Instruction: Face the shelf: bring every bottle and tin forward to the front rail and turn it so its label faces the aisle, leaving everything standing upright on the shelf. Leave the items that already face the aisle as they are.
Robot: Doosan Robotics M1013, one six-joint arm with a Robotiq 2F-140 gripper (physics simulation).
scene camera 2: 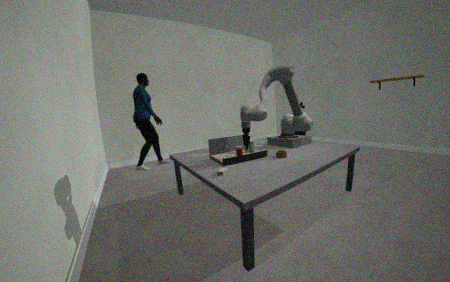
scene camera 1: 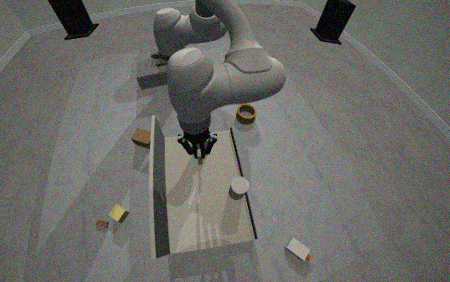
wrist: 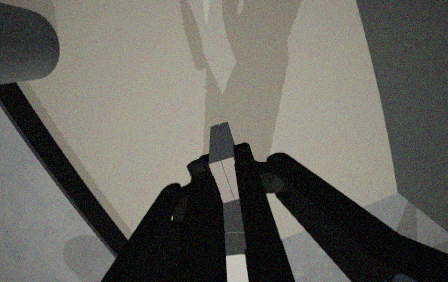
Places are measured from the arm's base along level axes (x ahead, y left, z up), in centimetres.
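Where they show: gripper, fingertip midpoint: (scene camera 2: 246, 152) (scene camera 1: 200, 161) (wrist: 224, 139); arm's base, origin of the base link: (scene camera 2: 288, 137).
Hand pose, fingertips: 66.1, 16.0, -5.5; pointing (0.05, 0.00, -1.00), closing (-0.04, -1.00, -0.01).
Things, the pixels of their top centre, and the offset from my fingertips, as dx, dy, dz.
- dark front rail, middle of its top: (wrist: 13, 122) (scene camera 1: 242, 176) (scene camera 2: 246, 154) +8.1, +15.6, +2.5
- upright round tin, middle of its top: (scene camera 1: 240, 184) (scene camera 2: 238, 146) +13.5, +12.8, +9.8
- pale upright bottle, middle of its top: (scene camera 2: 251, 140) -5.2, +1.1, +10.8
- wooden ring, middle of its top: (scene camera 1: 247, 110) (scene camera 2: 281, 151) -24.5, +22.5, +1.4
- white box with an orange end, middle of its top: (scene camera 1: 300, 250) (scene camera 2: 221, 170) +37.5, +33.7, -0.8
- yellow block, middle of its top: (scene camera 1: 116, 212) +19.6, -31.8, +0.2
- small brown block, middle of its top: (scene camera 1: 101, 223) +23.4, -39.4, -2.8
The shelf (scene camera 1: 180, 225) (scene camera 2: 224, 145) (wrist: 125, 125) has a raised back panel and a dark front rail (scene camera 1: 252, 217) (scene camera 2: 245, 159) (wrist: 65, 170). An upright round tin (scene camera 1: 239, 185) (scene camera 2: 239, 151) (wrist: 25, 47) stands against the rail; its top looks pale in scene camera 1 and red shows on its side in scene camera 2. A pale upright bottle (scene camera 2: 251, 146) stands near it, towards the robot base; it cannot be made out in scene camera 1, and its label cannot be read. My gripper (scene camera 1: 200, 154) (scene camera 2: 246, 146) (wrist: 224, 139) is shut and empty, pointing down over the shelf floor, behind the rail.
A wooden ring (scene camera 1: 246, 120) (scene camera 2: 281, 154) lies beyond the rail. A white box with an orange end (scene camera 1: 299, 249) (scene camera 2: 220, 173) lies on the aisle side. A brown block (scene camera 1: 141, 137), a yellow block (scene camera 1: 118, 213) and a small brown block (scene camera 1: 102, 224) lie behind the back panel. A person (scene camera 2: 144, 107) stands beyond the table.
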